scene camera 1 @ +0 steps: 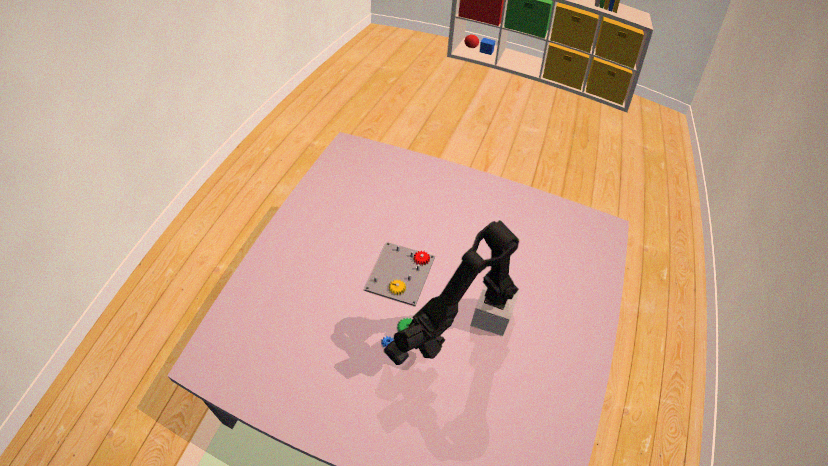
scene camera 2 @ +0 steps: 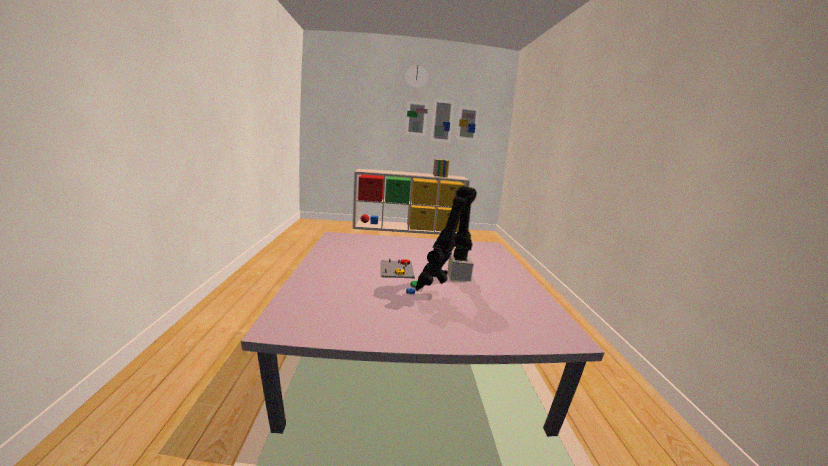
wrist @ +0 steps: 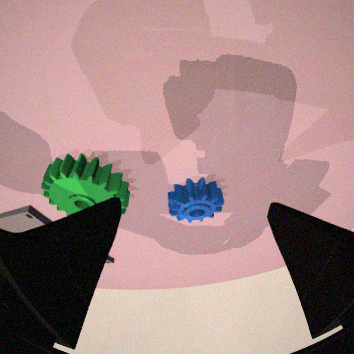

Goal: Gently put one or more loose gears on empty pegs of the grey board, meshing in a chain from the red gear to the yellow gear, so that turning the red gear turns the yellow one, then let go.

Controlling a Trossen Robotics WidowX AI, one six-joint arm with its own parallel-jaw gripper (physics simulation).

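Frame: origin at the arm's base, x ahead, y left, z up, level; metres.
Where they show: gripper, fingertip midpoint: point(scene camera 2: 418, 286) point(wrist: 198, 208); arm's base, link origin: point(scene camera 1: 496, 297) point(scene camera 2: 460, 257).
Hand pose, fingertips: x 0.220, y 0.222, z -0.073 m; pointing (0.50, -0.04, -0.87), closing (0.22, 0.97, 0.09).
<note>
Each offset is from my fingertips to the top centre of the thing. Level surfaces: height alone.
The grey board @[0.105 m ahead, 0.260 m right, 0.002 m down] point(scene camera 1: 388, 270) point(scene camera 2: 394, 274) lies on the table with several bare pegs. The red gear @[0.064 m ahead, 0.338 m right, 0.007 m down] point(scene camera 1: 421, 257) point(scene camera 2: 405, 262) sits near one corner of it, and the yellow gear @[0.088 m ahead, 0.196 m right, 0.007 m down] point(scene camera 1: 396, 286) point(scene camera 2: 399, 271) sits near the opposite side. A larger green gear @[0.000 m ahead, 0.078 m right, 0.015 m down] point(scene camera 1: 405, 324) point(scene camera 2: 414, 284) point(wrist: 75, 189) and a smaller blue gear @[0.032 m ahead, 0.002 m right, 0.015 m down] point(scene camera 1: 387, 341) point(scene camera 2: 410, 291) point(wrist: 197, 201) lie loose on the table beside the board. My gripper point(wrist: 198, 208) is open and empty, above the table near the blue gear. In the wrist view the blue gear shows between the fingertips, and the left finger partly covers the green gear.
The arm's grey base block point(scene camera 1: 491, 318) point(scene camera 2: 461, 270) stands on the pink table @[0.032 m down] point(scene camera 1: 521, 214) point(scene camera 2: 324, 324), to the right of the board. The arm's shadows fall across the table around the loose gears. A cubby shelf point(scene camera 1: 630, 86) point(scene camera 2: 354, 199) stands on the floor beyond the table.
</note>
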